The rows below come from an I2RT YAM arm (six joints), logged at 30 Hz.
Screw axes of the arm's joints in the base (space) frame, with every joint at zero. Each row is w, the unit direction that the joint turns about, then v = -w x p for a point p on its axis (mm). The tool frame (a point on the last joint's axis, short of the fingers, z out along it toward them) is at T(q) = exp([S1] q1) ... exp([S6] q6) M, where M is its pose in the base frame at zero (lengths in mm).
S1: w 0 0 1 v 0 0 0
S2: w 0 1 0 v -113.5 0 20
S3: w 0 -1 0 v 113.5 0 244
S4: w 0 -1 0 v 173.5 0 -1
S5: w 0 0 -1 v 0 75 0
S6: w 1 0 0 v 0 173.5 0
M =
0 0 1 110.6
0 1 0 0
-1 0 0 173.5
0 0 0 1
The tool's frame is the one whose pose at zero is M.
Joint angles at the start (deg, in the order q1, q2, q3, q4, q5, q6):
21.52 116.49 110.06 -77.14 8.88 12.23
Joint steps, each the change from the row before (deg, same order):
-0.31 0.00 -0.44 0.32 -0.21 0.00
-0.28 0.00 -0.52 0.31 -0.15 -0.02
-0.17 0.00 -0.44 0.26 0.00 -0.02
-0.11 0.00 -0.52 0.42 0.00 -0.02
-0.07 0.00 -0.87 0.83 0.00 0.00
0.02 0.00 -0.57 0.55 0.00 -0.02
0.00 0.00 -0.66 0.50 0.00 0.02
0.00 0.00 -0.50 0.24 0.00 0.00
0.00 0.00 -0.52 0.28 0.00 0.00
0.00 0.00 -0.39 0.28 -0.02 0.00
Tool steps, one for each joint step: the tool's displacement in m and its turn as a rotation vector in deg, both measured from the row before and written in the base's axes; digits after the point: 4 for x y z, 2 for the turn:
0.0007 -0.0019 -0.0020 0.15 0.19 -0.29
0.0005 -0.0018 -0.0023 0.06 0.25 -0.24
0.0003 -0.0012 -0.0020 -0.07 0.17 -0.15
0.0003 -0.0007 -0.0023 -0.04 0.10 -0.09
0.0004 -0.0004 -0.0038 -0.01 0.04 -0.07
0.0001 0.0002 -0.0025 -0.01 0.02 0.04
-0.0001 0.0000 -0.0029 -0.05 0.15 -0.02
-0.0004 -0.0001 -0.0022 -0.09 0.24 0.00
-0.0003 -0.0001 -0.0023 -0.08 0.22 0.00
-0.0001 0.0000 -0.0017 -0.02 0.11 0.00

